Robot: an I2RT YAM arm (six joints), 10 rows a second.
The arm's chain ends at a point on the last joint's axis. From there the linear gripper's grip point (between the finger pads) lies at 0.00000 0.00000 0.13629 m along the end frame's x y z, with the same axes.
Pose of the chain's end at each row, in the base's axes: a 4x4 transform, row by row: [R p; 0 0 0 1], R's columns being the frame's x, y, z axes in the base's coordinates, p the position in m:
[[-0.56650, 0.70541, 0.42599, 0.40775], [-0.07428, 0.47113, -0.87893, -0.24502], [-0.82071, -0.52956, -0.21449, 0.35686], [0, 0, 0, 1]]
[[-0.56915, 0.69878, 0.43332, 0.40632], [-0.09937, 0.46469, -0.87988, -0.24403], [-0.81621, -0.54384, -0.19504, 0.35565], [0, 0, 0, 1]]
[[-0.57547, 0.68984, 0.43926, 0.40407], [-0.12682, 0.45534, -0.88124, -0.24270], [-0.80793, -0.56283, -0.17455, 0.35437], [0, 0, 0, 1]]
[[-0.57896, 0.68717, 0.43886, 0.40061], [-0.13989, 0.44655, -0.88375, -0.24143], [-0.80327, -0.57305, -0.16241, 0.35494], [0, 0, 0, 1]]
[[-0.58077, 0.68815, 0.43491, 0.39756], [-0.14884, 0.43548, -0.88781, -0.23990], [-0.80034, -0.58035, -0.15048, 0.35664], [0, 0, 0, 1]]
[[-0.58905, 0.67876, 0.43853, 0.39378], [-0.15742, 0.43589, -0.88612, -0.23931], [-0.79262, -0.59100, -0.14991, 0.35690], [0, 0, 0, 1]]
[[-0.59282, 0.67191, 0.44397, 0.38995], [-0.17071, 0.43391, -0.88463, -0.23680], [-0.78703, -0.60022, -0.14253, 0.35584], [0, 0, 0, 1]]
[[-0.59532, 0.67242, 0.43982, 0.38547], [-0.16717, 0.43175, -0.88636, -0.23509], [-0.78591, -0.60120, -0.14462, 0.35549], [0, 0, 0, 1]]
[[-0.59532, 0.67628, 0.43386, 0.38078], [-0.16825, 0.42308, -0.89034, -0.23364], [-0.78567, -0.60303, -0.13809, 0.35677], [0, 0, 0, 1]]
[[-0.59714, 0.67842, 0.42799, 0.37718], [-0.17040, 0.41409, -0.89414, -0.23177], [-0.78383, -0.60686, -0.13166, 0.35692], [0, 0, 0, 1]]
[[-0.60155, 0.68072, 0.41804, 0.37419], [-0.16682, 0.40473, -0.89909, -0.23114], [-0.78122, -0.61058, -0.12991, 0.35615], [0, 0, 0, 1]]
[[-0.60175, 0.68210, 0.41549, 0.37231], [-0.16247, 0.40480, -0.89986, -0.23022], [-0.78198, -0.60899, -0.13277, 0.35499], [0, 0, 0, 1]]
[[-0.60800, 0.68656, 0.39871, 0.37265], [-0.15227, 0.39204, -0.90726, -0.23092], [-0.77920, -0.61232, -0.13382, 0.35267], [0, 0, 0, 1]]
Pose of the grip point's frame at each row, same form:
[[-0.56650, 0.70541, 0.42599, 0.46581], [-0.07428, 0.47113, -0.87893, -0.36481], [-0.82071, -0.52956, -0.21449, 0.32763], [0, 0, 0, 1]]
[[-0.56915, 0.69878, 0.43332, 0.46538], [-0.09937, 0.46469, -0.87988, -0.36395], [-0.81621, -0.54384, -0.19504, 0.32907], [0, 0, 0, 1]]
[[-0.57547, 0.68984, 0.43926, 0.46394], [-0.12682, 0.45534, -0.88124, -0.36280], [-0.80793, -0.56283, -0.17455, 0.33058], [0, 0, 0, 1]]
[[-0.57896, 0.68717, 0.43886, 0.46042], [-0.13989, 0.44655, -0.88375, -0.36188], [-0.80327, -0.57305, -0.16241, 0.33281], [0, 0, 0, 1]]
[[-0.58077, 0.68815, 0.43491, 0.45683], [-0.14884, 0.43548, -0.88781, -0.36090], [-0.80034, -0.58035, -0.15048, 0.33613], [0, 0, 0, 1]]
[[-0.58905, 0.67876, 0.43853, 0.45355], [-0.15742, 0.43589, -0.88612, -0.36008], [-0.79262, -0.59100, -0.14991, 0.33647], [0, 0, 0, 1]]
[[-0.59282, 0.67191, 0.44397, 0.45046], [-0.17071, 0.43391, -0.88463, -0.35737], [-0.78703, -0.60022, -0.14253, 0.33641], [0, 0, 0, 1]]
[[-0.59532, 0.67242, 0.43982, 0.44541], [-0.16717, 0.43175, -0.88636, -0.35589], [-0.78591, -0.60120, -0.14462, 0.33578], [0, 0, 0, 1]]
[[-0.59532, 0.67628, 0.43386, 0.43991], [-0.16825, 0.42308, -0.89034, -0.35498], [-0.78567, -0.60303, -0.13809, 0.33795], [0, 0, 0, 1]]
[[-0.59714, 0.67842, 0.42799, 0.43551], [-0.17040, 0.41409, -0.89414, -0.35363], [-0.78383, -0.60686, -0.13166, 0.33898], [0, 0, 0, 1]]
[[-0.60155, 0.68072, 0.41804, 0.43116], [-0.16682, 0.40473, -0.89909, -0.35368], [-0.78122, -0.61058, -0.12991, 0.33844], [0, 0, 0, 1]]
[[-0.60175, 0.68210, 0.41549, 0.42894], [-0.16247, 0.40480, -0.89986, -0.35286], [-0.78198, -0.60899, -0.13277, 0.33689], [0, 0, 0, 1]]
[[-0.60800, 0.68656, 0.39871, 0.42699], [-0.15227, 0.39204, -0.90726, -0.35457], [-0.77920, -0.61232, -0.13382, 0.33443], [0, 0, 0, 1]]

